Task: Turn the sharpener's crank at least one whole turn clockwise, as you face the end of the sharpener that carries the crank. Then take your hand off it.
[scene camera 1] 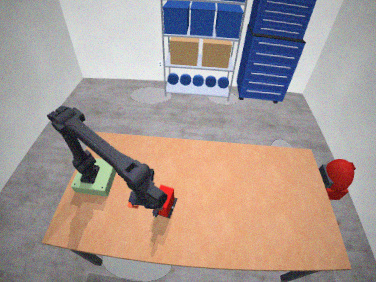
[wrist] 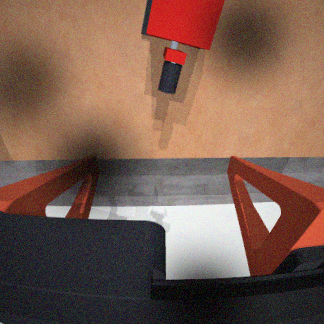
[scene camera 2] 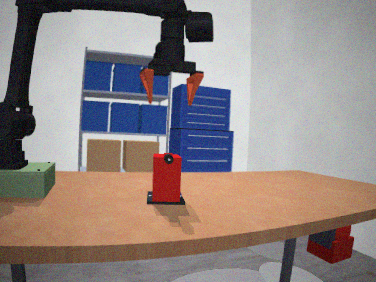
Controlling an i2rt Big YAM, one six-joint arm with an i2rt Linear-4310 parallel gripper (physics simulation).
Labels:
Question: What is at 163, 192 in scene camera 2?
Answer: A red sharpener.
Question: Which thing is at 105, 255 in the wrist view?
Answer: The gripper.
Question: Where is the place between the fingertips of the gripper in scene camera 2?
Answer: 170, 104

